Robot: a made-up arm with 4 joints. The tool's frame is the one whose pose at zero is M. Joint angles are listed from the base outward.
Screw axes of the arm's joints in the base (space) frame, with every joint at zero. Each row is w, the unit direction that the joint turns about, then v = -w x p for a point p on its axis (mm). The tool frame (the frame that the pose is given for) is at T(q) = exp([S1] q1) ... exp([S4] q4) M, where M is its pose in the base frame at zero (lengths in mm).
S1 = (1, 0, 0, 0, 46, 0)
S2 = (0, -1, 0, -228, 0, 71)
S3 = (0, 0, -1, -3, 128, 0)
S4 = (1, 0, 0, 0, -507, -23)
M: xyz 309 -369 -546 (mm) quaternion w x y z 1 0 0 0
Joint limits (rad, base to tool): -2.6..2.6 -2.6..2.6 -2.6..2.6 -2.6..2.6
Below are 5 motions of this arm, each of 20 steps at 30 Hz.
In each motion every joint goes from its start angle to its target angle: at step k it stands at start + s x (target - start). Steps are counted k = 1, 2, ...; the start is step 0. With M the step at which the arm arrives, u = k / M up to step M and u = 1 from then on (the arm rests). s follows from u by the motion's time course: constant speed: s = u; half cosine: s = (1 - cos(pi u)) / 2; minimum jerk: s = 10 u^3 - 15 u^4 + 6 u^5.
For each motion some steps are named. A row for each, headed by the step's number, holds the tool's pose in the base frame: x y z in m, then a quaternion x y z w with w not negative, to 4 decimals.
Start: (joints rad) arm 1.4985 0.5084 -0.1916 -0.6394
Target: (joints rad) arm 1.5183 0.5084 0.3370 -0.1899
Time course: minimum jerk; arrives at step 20
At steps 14, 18, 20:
14: 0.2806 0.3011 -0.3705 0.5881 -0.0632 -0.2700 0.7598
18: 0.2639 0.3422 -0.3805 0.6197 -0.0416 -0.2923 0.7272
20: 0.2629 0.3445 -0.3809 0.6214 -0.0405 -0.2935 0.7253

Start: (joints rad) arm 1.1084 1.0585 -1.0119 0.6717
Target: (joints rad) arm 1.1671 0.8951 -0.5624 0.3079
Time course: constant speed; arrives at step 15
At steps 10, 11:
10: 0.6347 0.0493 -0.1090 0.4788 -0.5101 0.1397 0.7007
11: 0.6292 0.0474 -0.1230 0.4822 -0.5057 0.1224 0.7048

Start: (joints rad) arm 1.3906 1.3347 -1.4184 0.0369
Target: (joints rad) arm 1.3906 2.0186 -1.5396 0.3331
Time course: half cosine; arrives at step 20
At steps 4, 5, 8, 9, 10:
4: 0.3676 -0.2210 0.2189 0.0689 -0.6920 0.0960 0.7122
5: 0.3547 -0.2328 0.2236 0.0599 -0.6947 0.0914 0.7110
8: 0.3009 -0.2751 0.2413 0.0245 -0.7033 0.0737 0.7067
9: 0.2790 -0.2897 0.2478 0.0108 -0.7058 0.0668 0.7052
10: 0.2558 -0.3038 0.2542 -0.0033 -0.7080 0.0598 0.7037

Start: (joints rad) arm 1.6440 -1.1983 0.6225 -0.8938
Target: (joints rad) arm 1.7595 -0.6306 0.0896 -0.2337
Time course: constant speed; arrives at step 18
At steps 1, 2, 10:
1: 0.0003 0.4854 -0.2351 0.1599 0.3959 0.4246 0.7984
2: -0.0017 0.4940 -0.2395 0.1924 0.3899 0.4118 0.8008
10: 0.0060 0.5960 -0.2508 0.4391 0.3167 0.3147 0.7797

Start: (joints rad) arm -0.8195 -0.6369 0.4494 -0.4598
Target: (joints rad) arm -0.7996 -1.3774 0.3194 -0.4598
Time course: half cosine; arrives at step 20
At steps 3, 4, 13, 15, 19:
3: 0.0076 -0.6435 -0.0228 -0.6074 0.2820 -0.2614 0.6951
4: 0.0017 -0.6460 -0.0259 -0.6062 0.2967 -0.2603 0.6905
13: -0.1048 -0.6692 -0.0608 -0.5632 0.5123 -0.2384 0.6029
15: -0.1292 -0.6695 -0.0643 -0.5490 0.5526 -0.2333 0.5820
19: -0.1569 -0.6680 -0.0665 -0.5314 0.5958 -0.2274 0.5576

